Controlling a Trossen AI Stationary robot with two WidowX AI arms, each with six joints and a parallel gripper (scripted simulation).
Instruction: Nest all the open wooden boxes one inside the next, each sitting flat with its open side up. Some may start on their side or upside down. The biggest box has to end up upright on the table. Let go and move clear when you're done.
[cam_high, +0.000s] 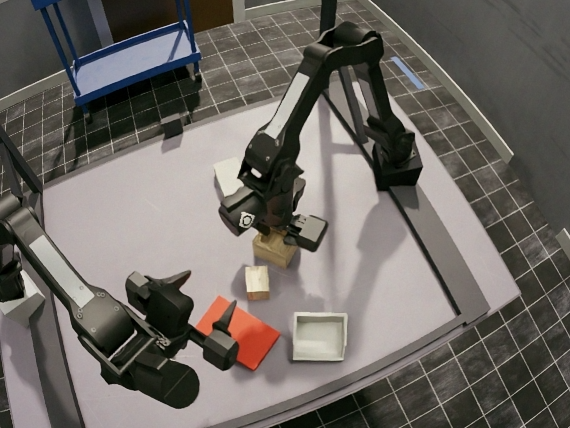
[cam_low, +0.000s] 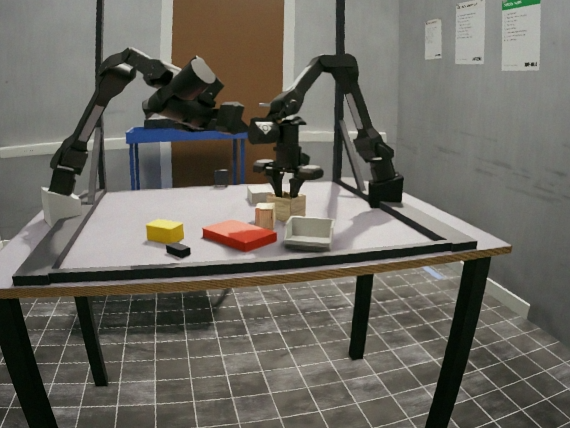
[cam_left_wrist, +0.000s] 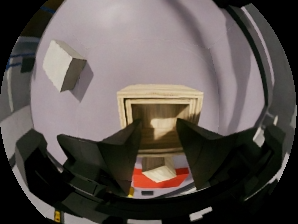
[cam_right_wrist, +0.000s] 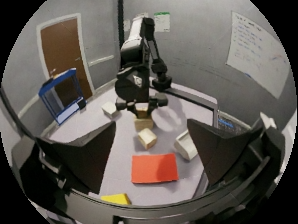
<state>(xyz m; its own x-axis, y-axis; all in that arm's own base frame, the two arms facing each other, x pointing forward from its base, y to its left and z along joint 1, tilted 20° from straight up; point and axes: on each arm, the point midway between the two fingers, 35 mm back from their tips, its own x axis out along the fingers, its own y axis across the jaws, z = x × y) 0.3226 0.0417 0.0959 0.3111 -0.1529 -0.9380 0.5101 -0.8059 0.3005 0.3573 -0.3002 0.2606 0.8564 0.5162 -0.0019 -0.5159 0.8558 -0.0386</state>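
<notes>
Now: the small wooden box 7 cm ahead of my left hand, 6 cm to the right of it and 5 cm below it. From my left hand the other things lie so: pale grey tray (22 cm ahead, 5 cm below); white block (19 cm behind, 4 cm to the right, 6 cm below); flat red block (15 cm ahead, 15 cm to the right, 7 cm below).
</notes>
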